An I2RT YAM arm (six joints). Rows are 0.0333 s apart.
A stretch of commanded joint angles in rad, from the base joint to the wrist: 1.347 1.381 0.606 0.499 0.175 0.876; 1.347 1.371 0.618 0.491 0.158 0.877; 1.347 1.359 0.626 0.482 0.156 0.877; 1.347 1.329 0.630 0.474 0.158 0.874; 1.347 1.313 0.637 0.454 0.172 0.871; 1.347 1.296 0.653 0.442 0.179 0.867; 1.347 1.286 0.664 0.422 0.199 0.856; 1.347 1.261 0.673 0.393 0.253 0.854; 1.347 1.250 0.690 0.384 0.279 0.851; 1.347 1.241 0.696 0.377 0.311 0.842; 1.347 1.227 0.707 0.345 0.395 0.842
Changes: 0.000 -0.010 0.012 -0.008 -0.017 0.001; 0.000 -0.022 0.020 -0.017 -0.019 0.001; 0.000 -0.052 0.024 -0.025 -0.017 -0.002; 0.000 -0.068 0.031 -0.045 -0.003 -0.005; 0.000 -0.085 0.047 -0.057 0.004 -0.009; 0.000 -0.095 0.058 -0.077 0.024 -0.020; 0.000 -0.120 0.067 -0.106 0.078 -0.022; 0.000 -0.131 0.084 -0.115 0.104 -0.025; 0.000 -0.140 0.090 -0.122 0.136 -0.034; 0.000 -0.154 0.101 -0.154 0.220 -0.034
